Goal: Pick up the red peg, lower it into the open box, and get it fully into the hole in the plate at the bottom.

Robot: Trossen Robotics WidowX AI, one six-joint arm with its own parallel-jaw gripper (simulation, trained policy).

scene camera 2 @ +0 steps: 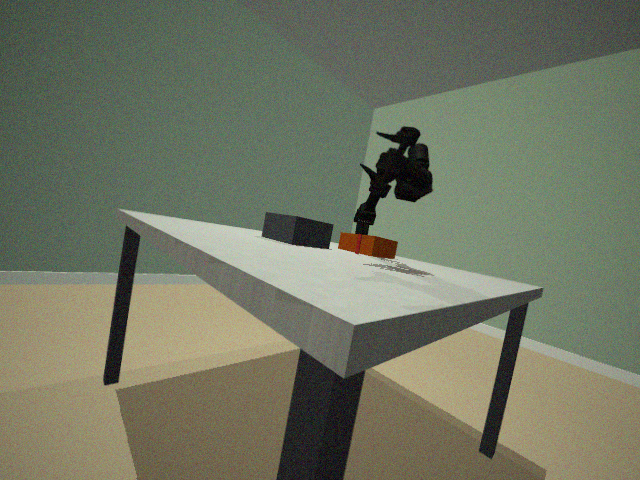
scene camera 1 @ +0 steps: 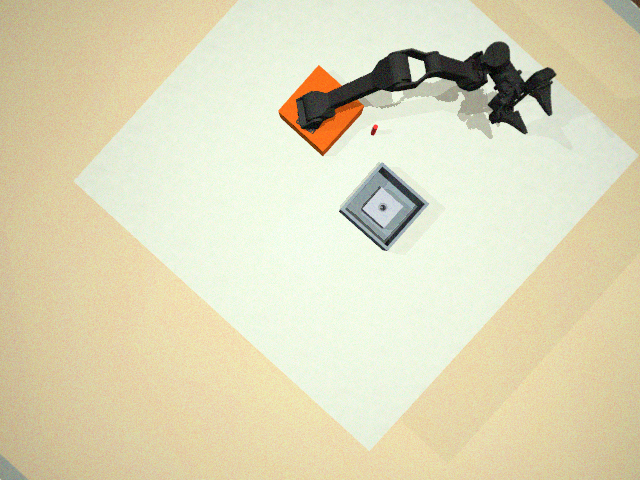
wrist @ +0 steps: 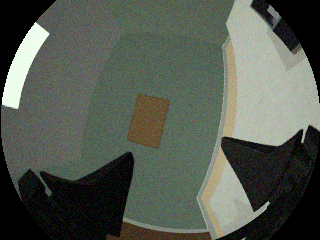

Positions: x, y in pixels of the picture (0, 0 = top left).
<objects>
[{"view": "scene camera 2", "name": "gripper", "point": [368, 148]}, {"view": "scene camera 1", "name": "gripper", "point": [538, 124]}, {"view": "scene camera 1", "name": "grey box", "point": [413, 204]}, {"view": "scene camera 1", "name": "pale plate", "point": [391, 206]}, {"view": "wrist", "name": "gripper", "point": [178, 150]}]
</objects>
